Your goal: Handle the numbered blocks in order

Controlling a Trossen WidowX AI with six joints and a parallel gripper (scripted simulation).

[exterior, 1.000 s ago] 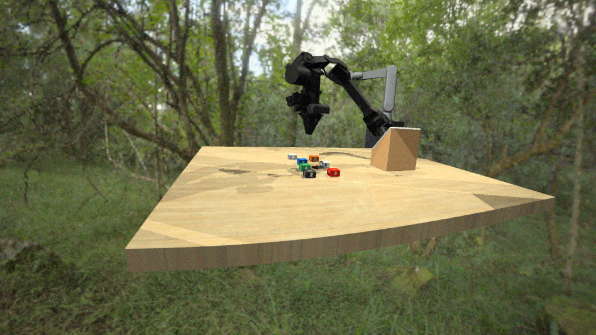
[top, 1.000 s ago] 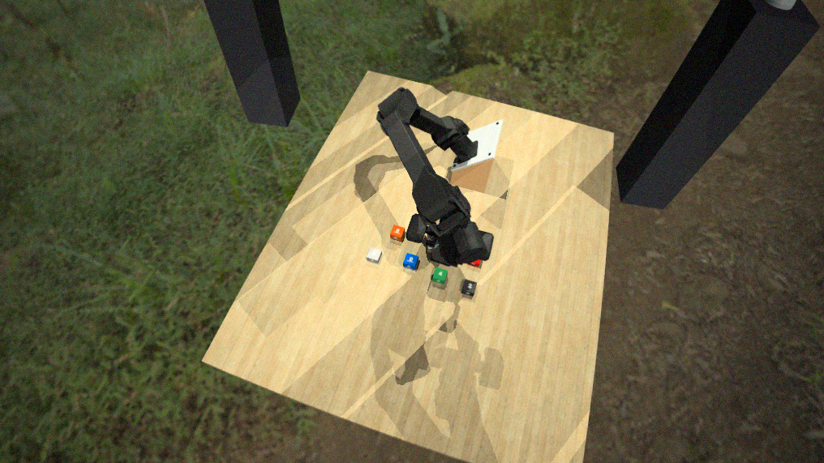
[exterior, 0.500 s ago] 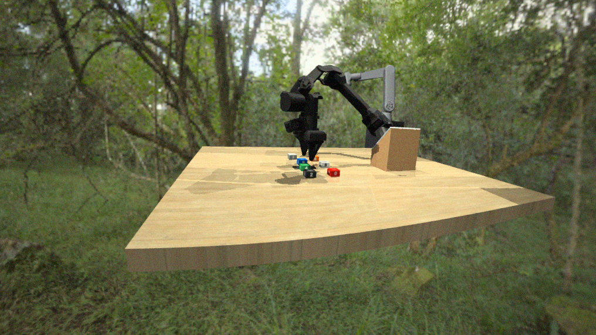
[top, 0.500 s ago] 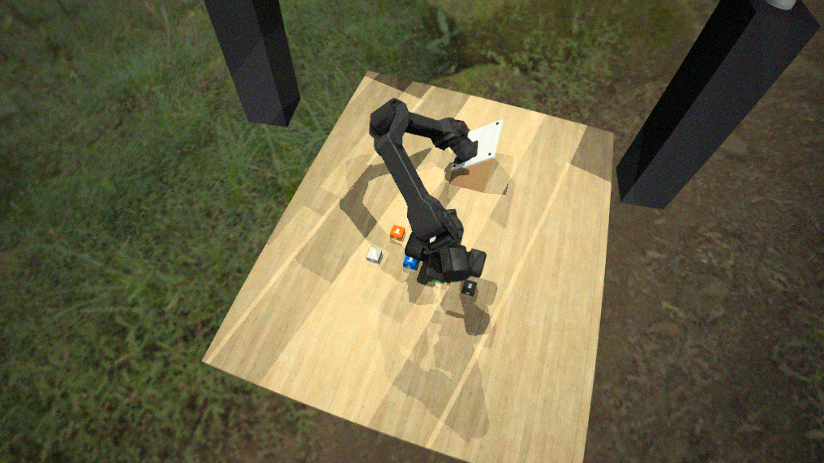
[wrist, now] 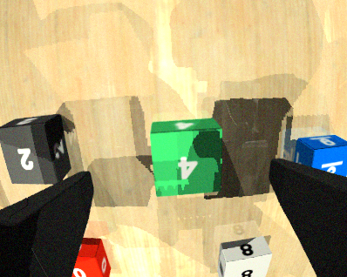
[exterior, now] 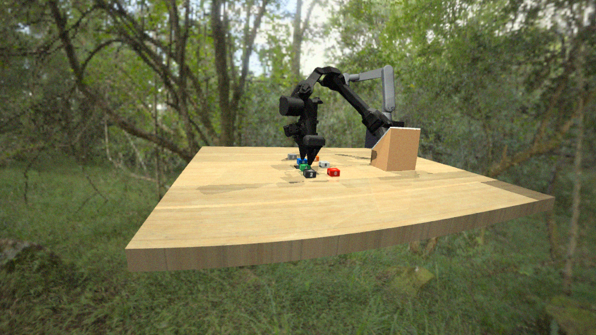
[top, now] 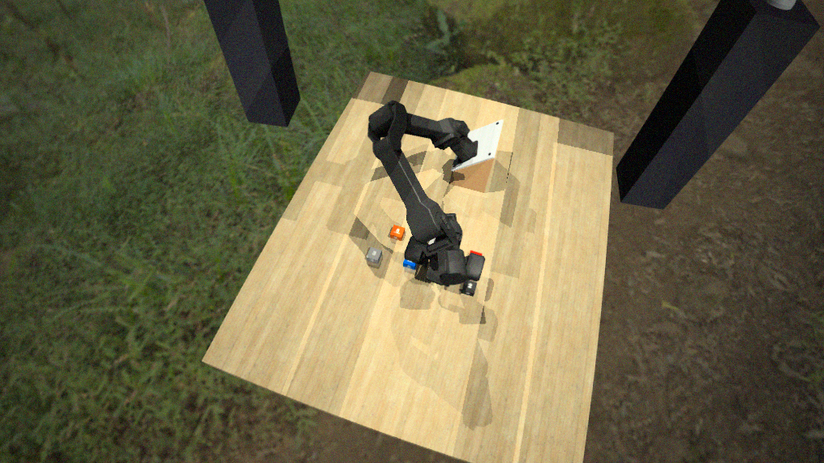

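The green block lies 2 cm below my gripper tip. Round my gripper tip: blue block 8 cm to the right, 3 cm behind, 2 cm below; white block 9 cm behind, 3 cm to the right, 2 cm below; black block 8 cm to the left, 2 cm below, 2 cm ahead.
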